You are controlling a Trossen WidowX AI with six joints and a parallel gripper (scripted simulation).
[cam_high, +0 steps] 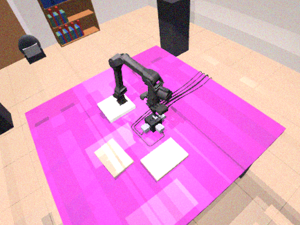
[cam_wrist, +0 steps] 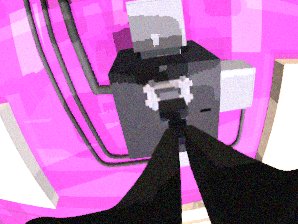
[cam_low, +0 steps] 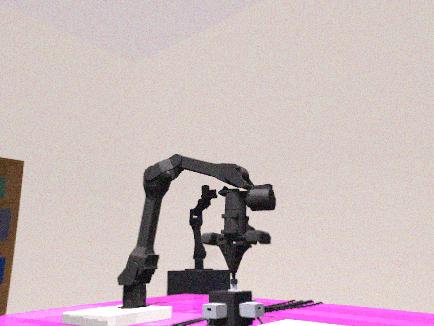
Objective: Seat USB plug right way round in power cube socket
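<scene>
Right now my gripper tip is 2 cm above the USB plug.
</scene>
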